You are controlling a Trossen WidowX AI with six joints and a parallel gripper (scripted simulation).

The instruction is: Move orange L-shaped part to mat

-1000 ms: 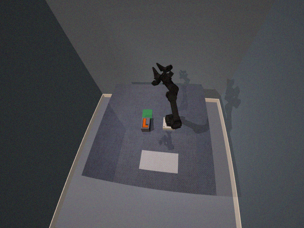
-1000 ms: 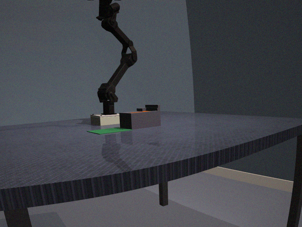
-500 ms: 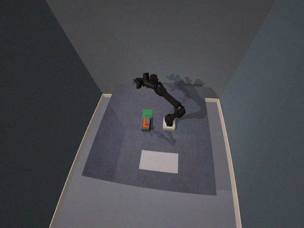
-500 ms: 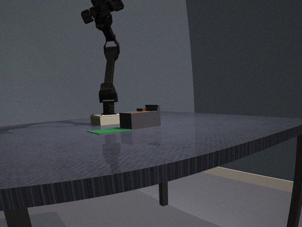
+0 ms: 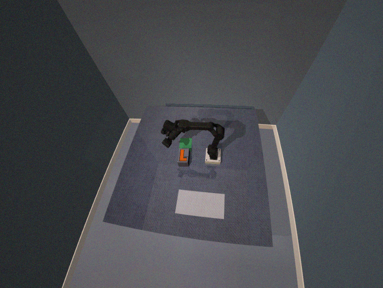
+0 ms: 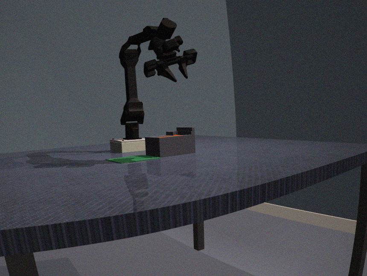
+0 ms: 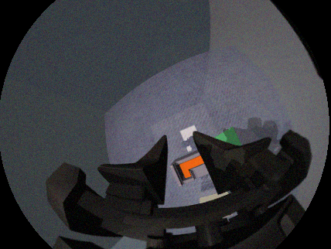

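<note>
My gripper tip is now 120 mm past the orange L-shaped part, 20 mm to the right of it and 200 mm above it. Round my gripper tip: green mat (100 mm behind, 140 mm to the right, 260 mm below).
</note>
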